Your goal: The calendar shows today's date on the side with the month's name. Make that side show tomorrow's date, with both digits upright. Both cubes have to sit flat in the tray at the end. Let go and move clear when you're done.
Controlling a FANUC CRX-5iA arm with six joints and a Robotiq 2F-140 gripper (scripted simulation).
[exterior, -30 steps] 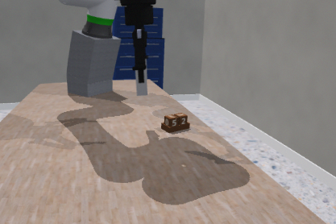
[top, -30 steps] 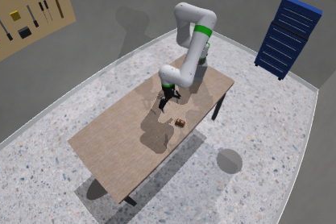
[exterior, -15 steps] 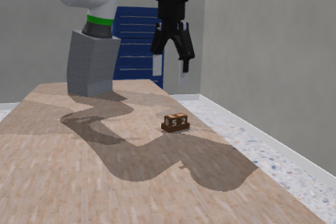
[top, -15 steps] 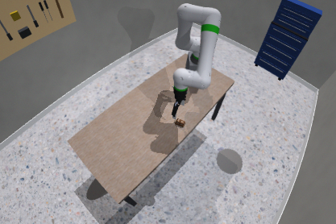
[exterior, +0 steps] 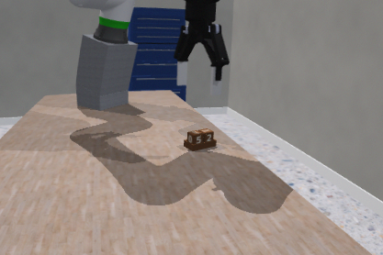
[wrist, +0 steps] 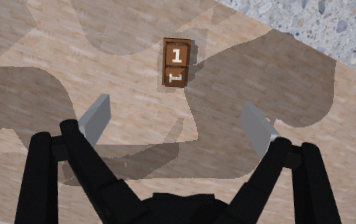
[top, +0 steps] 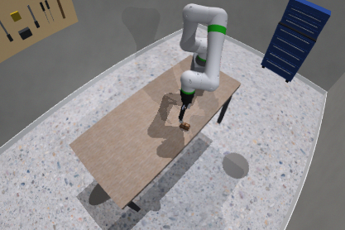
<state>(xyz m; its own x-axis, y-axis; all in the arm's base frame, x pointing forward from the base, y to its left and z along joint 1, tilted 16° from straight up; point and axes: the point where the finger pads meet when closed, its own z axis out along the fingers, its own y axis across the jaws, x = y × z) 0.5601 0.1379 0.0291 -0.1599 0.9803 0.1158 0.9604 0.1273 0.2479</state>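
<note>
Now: hand 16 cm above the brown calendar tray and 2 cm to the right of it.
</note>
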